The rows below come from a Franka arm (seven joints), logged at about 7 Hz.
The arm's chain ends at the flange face. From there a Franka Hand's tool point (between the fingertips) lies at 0.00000 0.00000 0.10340 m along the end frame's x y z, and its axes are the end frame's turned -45 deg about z.
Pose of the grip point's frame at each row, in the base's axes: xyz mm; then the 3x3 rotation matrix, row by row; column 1 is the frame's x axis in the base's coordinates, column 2 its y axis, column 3 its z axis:
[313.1 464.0 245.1], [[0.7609 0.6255 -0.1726], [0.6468 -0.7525 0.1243], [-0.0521 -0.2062 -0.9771]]
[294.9 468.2 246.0], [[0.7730 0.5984 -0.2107], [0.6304 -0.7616 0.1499], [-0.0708 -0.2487 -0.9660]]
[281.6 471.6 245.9], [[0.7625 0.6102 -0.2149], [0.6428 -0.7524 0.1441], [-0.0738 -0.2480 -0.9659]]
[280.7 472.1 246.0], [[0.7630 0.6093 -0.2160], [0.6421 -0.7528 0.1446], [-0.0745 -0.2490 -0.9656]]
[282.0 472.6 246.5], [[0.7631 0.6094 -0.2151], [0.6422 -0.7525 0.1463], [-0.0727 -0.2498 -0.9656]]
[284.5 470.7 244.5], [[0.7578 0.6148 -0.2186], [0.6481 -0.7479 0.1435], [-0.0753 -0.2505 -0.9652]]
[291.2 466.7 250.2], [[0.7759 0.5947 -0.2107], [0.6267 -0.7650 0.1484], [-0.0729 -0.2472 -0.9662]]
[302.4 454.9 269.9], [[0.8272 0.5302 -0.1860], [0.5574 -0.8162 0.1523], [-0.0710 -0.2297 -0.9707]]
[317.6 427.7 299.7], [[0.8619 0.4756 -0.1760], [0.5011 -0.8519 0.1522], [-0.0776 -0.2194 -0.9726]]
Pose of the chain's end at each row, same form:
[330.9 451.1 346.1], [[0.9803 -0.0957 -0.1726], [-0.0747 -0.9895 0.1243], [-0.1826 -0.1090 -0.9771]]
[316.7 452.7 345.9], [[0.9697 -0.1235 -0.2107], [-0.0928 -0.9843 0.1499], [-0.2259 -0.1258 -0.9660]]
[303.8 456.7 345.8], [[0.9706 -0.1077 -0.2149], [-0.0775 -0.9866 0.1441], [-0.2275 -0.1232 -0.9659]]
[303.0 457.1 345.8], [[0.9704 -0.1087 -0.2160], [-0.0783 -0.9863 0.1446], [-0.2287 -0.1234 -0.9656]]
[304.2 457.5 346.3], [[0.9705 -0.1087 -0.2151], [-0.0780 -0.9862 0.1463], [-0.2280 -0.1252 -0.9656]]
[307.1 455.9 344.3], [[0.9706 -0.1011 -0.2186], [-0.0706 -0.9871 0.1435], [-0.2304 -0.1239 -0.9652]]
[313.0 451.4 350.1], [[0.9692 -0.1281 -0.2107], [-0.0978 -0.9841 0.1484], [-0.2263 -0.1232 -0.9662]]
[321.6 439.2 370.3], [[0.9598 -0.2100 -0.1860], [-0.1830 -0.9713 0.1523], [-0.2126 -0.1122 -0.9707]]
[335.8 412.0 400.3], [[0.9458 -0.2732 -0.1760], [-0.2481 -0.9567 0.1522], [-0.2100 -0.1003 -0.9726]]

